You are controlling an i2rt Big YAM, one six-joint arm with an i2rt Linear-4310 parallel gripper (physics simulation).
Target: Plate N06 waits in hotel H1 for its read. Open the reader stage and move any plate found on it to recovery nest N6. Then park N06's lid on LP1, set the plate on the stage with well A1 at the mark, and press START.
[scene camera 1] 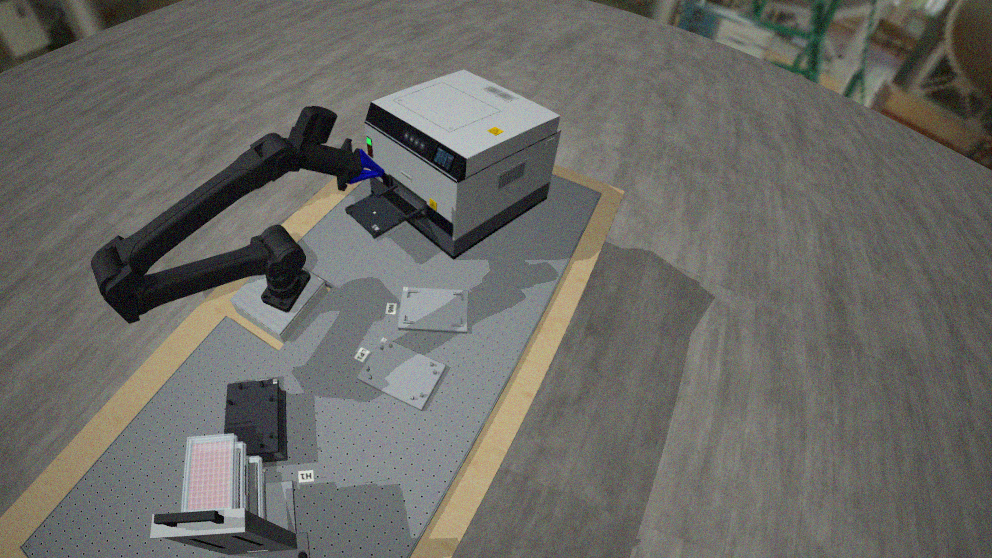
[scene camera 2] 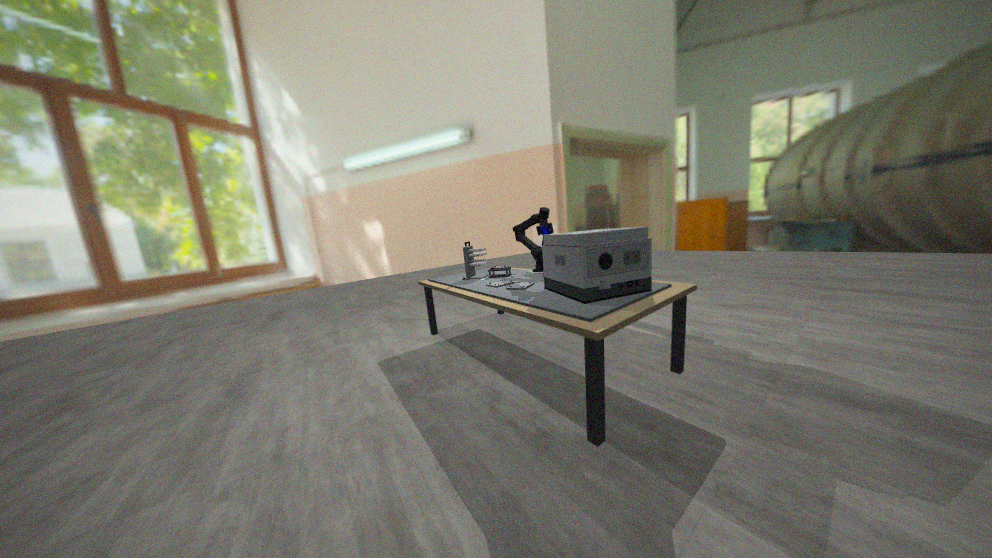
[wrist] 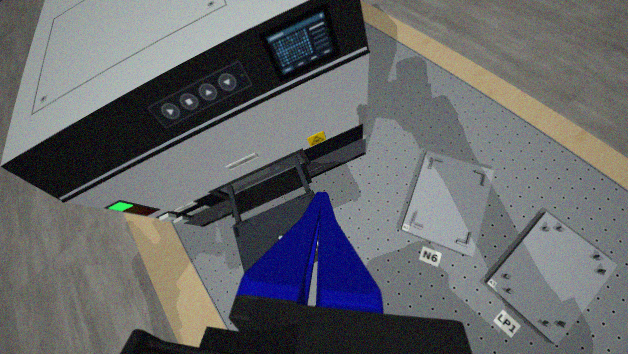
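Where they show: gripper, fingertip midpoint: (scene camera 1: pixel 383 173) (wrist: pixel 321 198); arm's base at its link origin: (scene camera 1: pixel 286 288) (scene camera 2: pixel 542 270).
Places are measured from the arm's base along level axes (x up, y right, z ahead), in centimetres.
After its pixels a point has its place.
Note:
The reader (scene camera 1: pixel 509 173) {z 43.6, x 15.8, y -43.8 cm} (scene camera 2: pixel 597 263) {z 46.5, x 13.6, y -65.8 cm} (wrist: pixel 240 140) {z 20.0, x 17.4, y -35.2 cm} has its dark stage (scene camera 1: pixel 378 213) {z 14.0, x 6.5, y -26.7 cm} (wrist: pixel 260 232) {z 11.4, x 6.5, y -29.7 cm} slid out in front, with no plate on the visible part. My gripper (scene camera 1: pixel 382 172) {z 20.2, x 25.5, y -20.4 cm} (wrist: pixel 321 198) {z 20.2, x 25.5, y -20.4 cm} is shut and empty in front of the reader's front face, above the stage, whose near part it hides in the wrist view. The button row (scene camera 1: pixel 414 140) {z 20.5, x 24.7, y -36.4 cm} (wrist: pixel 198 96) {z 20.4, x 24.6, y -36.4 cm} is on the black band; no START lettering is readable. Nest N6 (scene camera 1: pixel 433 308) {z 36.2, x -2.6, y -9.9 cm} (wrist: pixel 445 200) {z 35.8, x -2.6, y -10.3 cm} and LP1 (scene camera 1: pixel 402 378) {z 36.5, x -2.8, y 10.1 cm} (wrist: pixel 555 270) {z 36.4, x -2.8, y 8.7 cm} are bare. Hotel H1 (scene camera 1: pixel 274 534) {z 30.6, x 8.8, y 51.4 cm} (scene camera 2: pixel 468 262) {z 28.8, x 9.5, y 50.3 cm} holds plates, including a pink one (scene camera 1: pixel 210 475) {z 21.0, x 19.4, y 47.9 cm}; N06 cannot be told apart.
A black stand (scene camera 1: pixel 251 416) {z 11.9, x 2.2, y 33.0 cm} (scene camera 2: pixel 499 271) is beside the hotel. The arm's base (scene camera 1: pixel 284 301) {z 2.5, x 1.2, y 4.2 cm} stands at the table edge between hotel and reader. A green light (scene camera 1: pixel 369 141) {z 2.8, x 16.2, y -43.9 cm} (wrist: pixel 120 206) {z 2.5, x 16.2, y -44.0 cm} glows at one end of the reader's front. The H1 label (scene camera 1: pixel 305 476) {z 26.1, x -3.8, y 38.5 cm} lies near the hotel.

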